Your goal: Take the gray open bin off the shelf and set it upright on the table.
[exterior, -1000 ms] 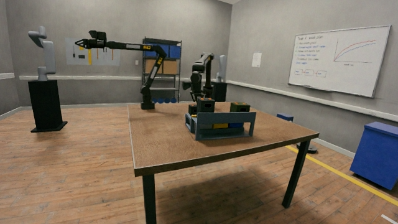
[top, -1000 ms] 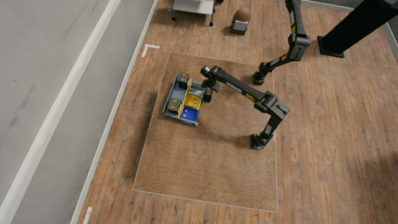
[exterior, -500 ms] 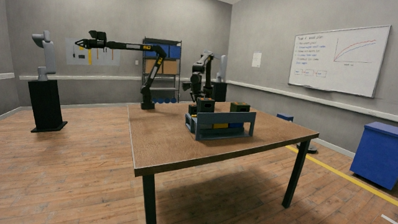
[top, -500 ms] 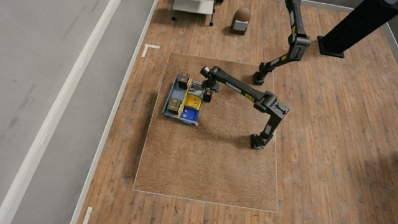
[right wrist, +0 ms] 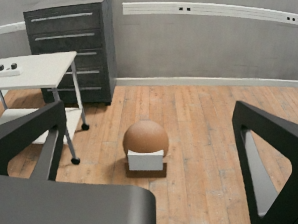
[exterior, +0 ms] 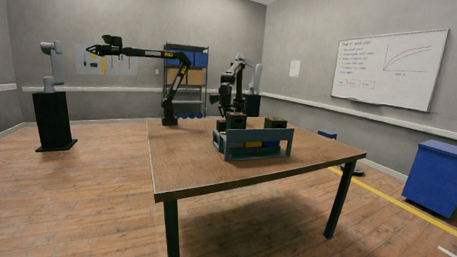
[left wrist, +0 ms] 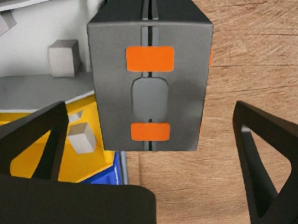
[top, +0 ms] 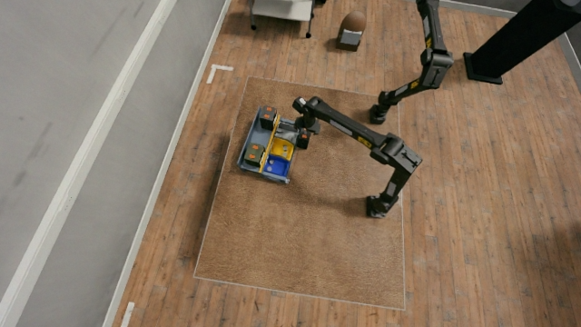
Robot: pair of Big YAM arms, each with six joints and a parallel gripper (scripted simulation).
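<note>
Now: left hand 13 cm short of the gray open bin, 2 cm to the left of it and 11 cm above it. Round my left hand: blue-gray shelf (17 cm ahead, 9 cm to the left, 8 cm below); then yellow bin (15 cm ahead, 9 cm to the left, 11 cm below); then blue bin (16 cm ahead, 20 cm to the left, 11 cm below).
</note>
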